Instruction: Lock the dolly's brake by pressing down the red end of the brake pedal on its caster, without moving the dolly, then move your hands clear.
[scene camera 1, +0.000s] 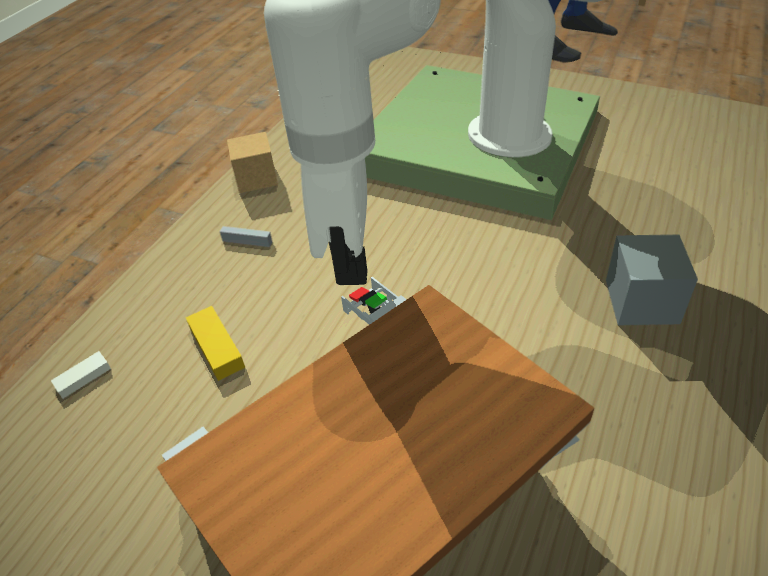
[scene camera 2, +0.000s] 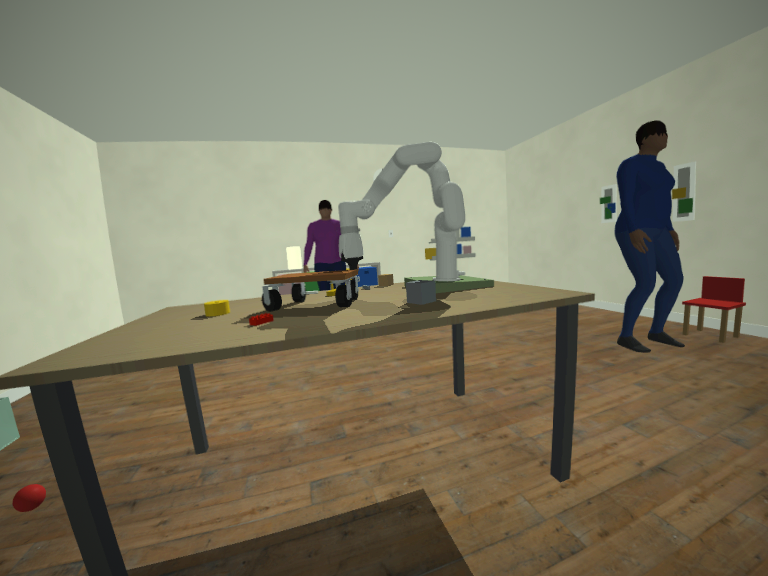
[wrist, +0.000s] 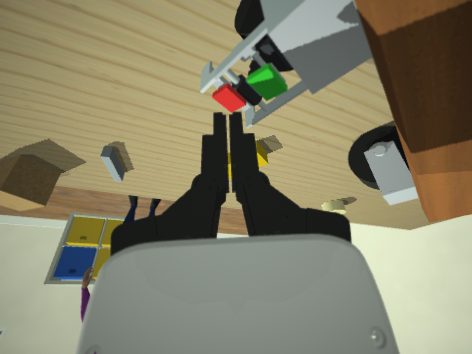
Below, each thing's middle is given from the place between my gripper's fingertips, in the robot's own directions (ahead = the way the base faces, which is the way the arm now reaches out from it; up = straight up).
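Scene:
There is a white bar (scene camera 1: 76, 377) 14 cm ahead of my hand, 30 cm to the right of it and 9 cm below it. The grey bar (scene camera 1: 228, 234) is 13 cm behind my hand, and it sits 21 cm to the right of it and 9 cm below it. As for the dolly (scene camera 1: 395, 445), I find it 4 cm below my hand, 7 cm to the left of it and 19 cm ahead of it. The caster bracket (scene camera 1: 348, 306) is 3 cm ahead of my hand, 5 cm below it and 6 cm to the left of it.

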